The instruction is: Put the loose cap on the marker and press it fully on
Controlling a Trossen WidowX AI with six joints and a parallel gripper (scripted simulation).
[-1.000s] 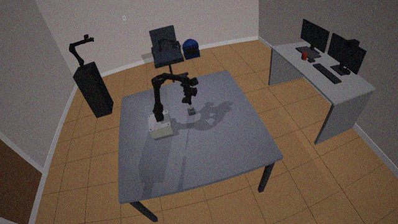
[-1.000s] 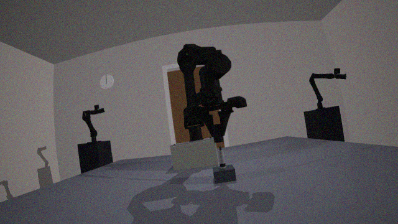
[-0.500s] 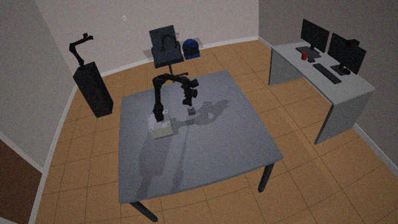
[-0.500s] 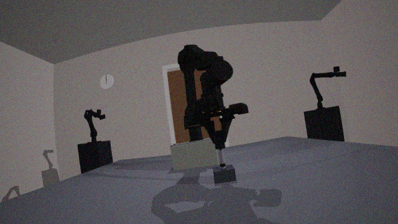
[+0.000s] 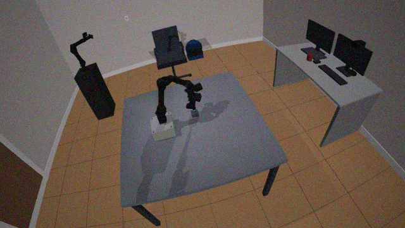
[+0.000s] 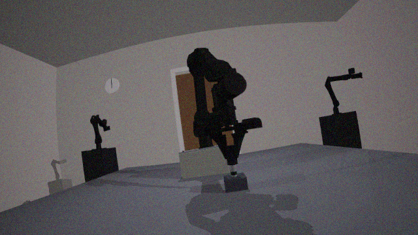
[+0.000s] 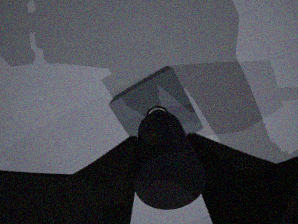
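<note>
The holder block lies 70 mm below my gripper tip. The rest, counted from my gripper tip: dark marker cap 10 mm above.
</note>
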